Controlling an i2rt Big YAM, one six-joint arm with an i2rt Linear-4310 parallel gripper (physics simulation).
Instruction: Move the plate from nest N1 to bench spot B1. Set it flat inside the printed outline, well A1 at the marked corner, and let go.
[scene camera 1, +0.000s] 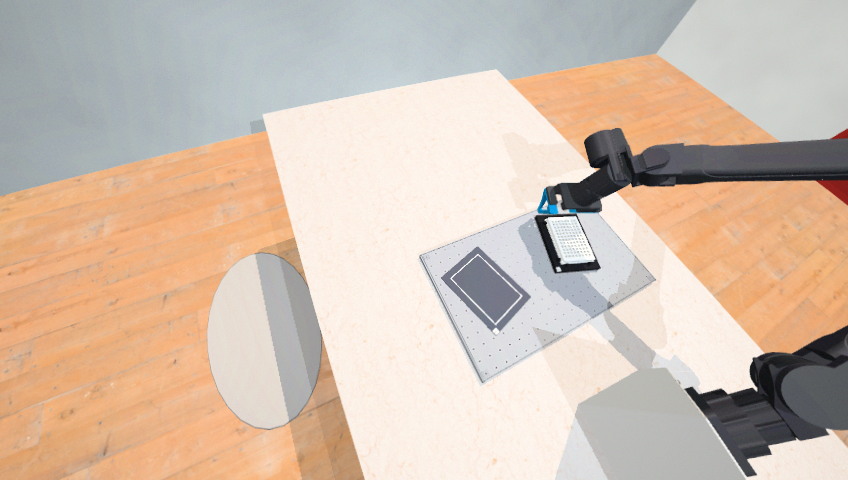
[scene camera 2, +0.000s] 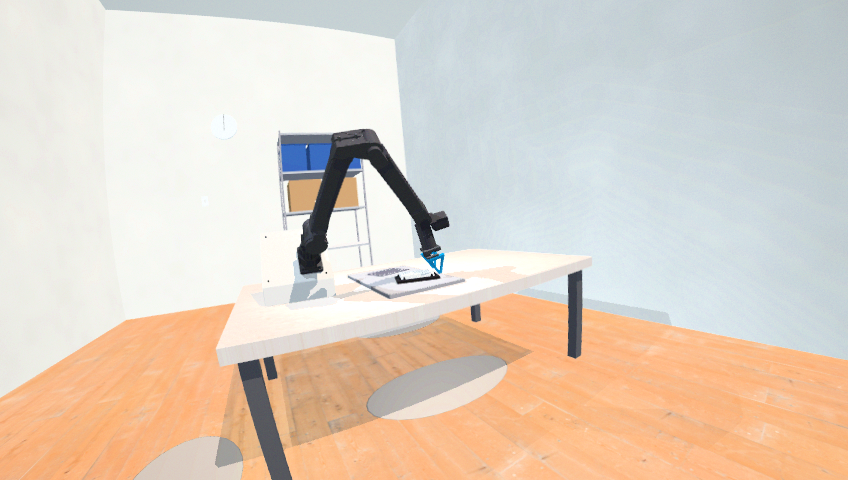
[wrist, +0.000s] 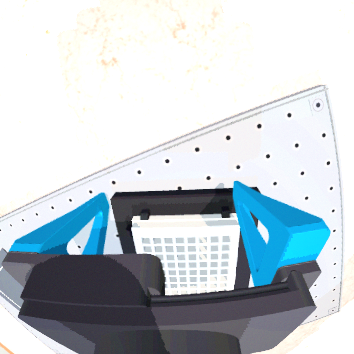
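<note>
The white well plate sits in the black nest on the perforated board. My gripper is open, its blue fingers pointing down. In the wrist view the fingers stand on either side of the plate, with nothing held; in scene camera 1 they show by the nest's far end. The gripper body hides the plate's near end in the wrist view. The dark pad with the white printed outline lies left of the nest in scene camera 1, a white square at its near corner.
The perforated board lies on the pale table. A grey box-shaped block stands near the arm's base. A shelf unit with blue and brown boxes stands behind the table.
</note>
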